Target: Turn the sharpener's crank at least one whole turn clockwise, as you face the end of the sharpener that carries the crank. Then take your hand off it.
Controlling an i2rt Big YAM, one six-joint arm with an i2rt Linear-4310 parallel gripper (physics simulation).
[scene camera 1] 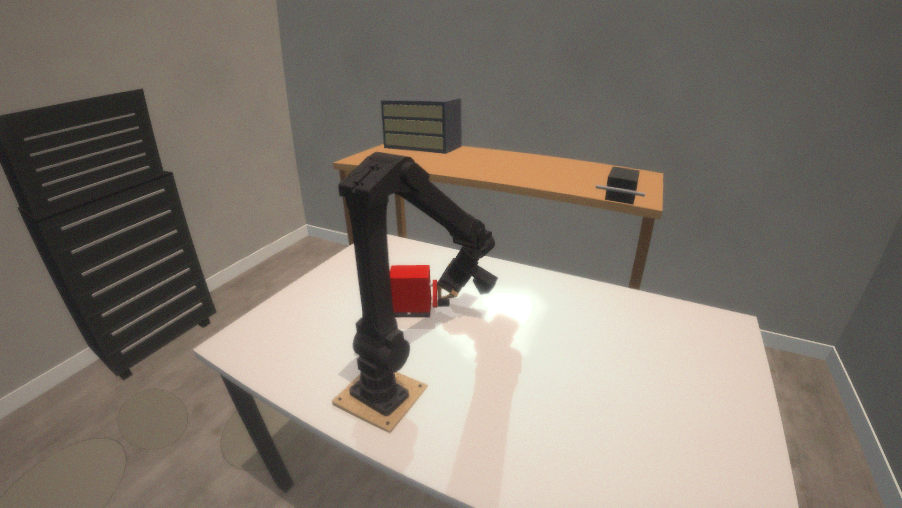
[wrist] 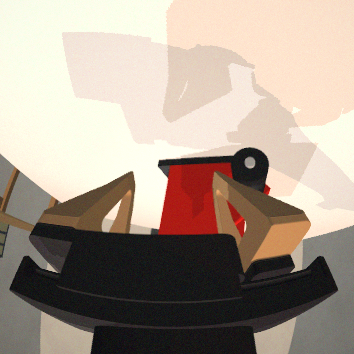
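Where they show: gripper, fingertip midpoint: (scene camera 1: 443, 293) (wrist: 173, 178); arm's base, link origin: (scene camera 1: 379, 394).
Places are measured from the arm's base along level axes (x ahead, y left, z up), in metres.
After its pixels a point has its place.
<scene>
The red sharpener (scene camera 1: 410, 289) {x 0.307, y 0.137, z 0.080 m} (wrist: 192, 212) {x 0.373, y 0.116, z 0.047 m} stands upright on the white table, partly behind the arm in the scene view. Its crank (scene camera 1: 434, 293) {x 0.351, y 0.084, z 0.060 m} is at the end facing right there; the crank's black knob (scene camera 1: 443, 302) {x 0.349, y 0.052, z 0.041 m} (wrist: 250, 170) {x 0.364, y 0.042, z 0.039 m} sticks out low. My gripper (scene camera 1: 446, 294) {x 0.399, y 0.086, z 0.034 m} (wrist: 173, 178) {x 0.399, y 0.086, z 0.034 m} is part open and empty, pointing down at the crank end. In the wrist view, the knob lies beyond and to the right of the right fingertip, outside the gap. I cannot tell whether that finger touches the knob or crank. The right finger hides part of the crank arm.
The sharpener stands on the white table (scene camera 1: 631, 378) {x 0.364, y -0.502, z -0.009 m}, beside the arm's wooden base plate (scene camera 1: 410, 388) {x 0.061, y -0.045, z -0.004 m}. Behind the table is an orange bench (scene camera 1: 517, 167) with a drawer box (scene camera 1: 452, 126) and a black vise-like block (scene camera 1: 623, 179). A black tool cabinet (scene camera 1: 116, 252) stands at the left.
</scene>
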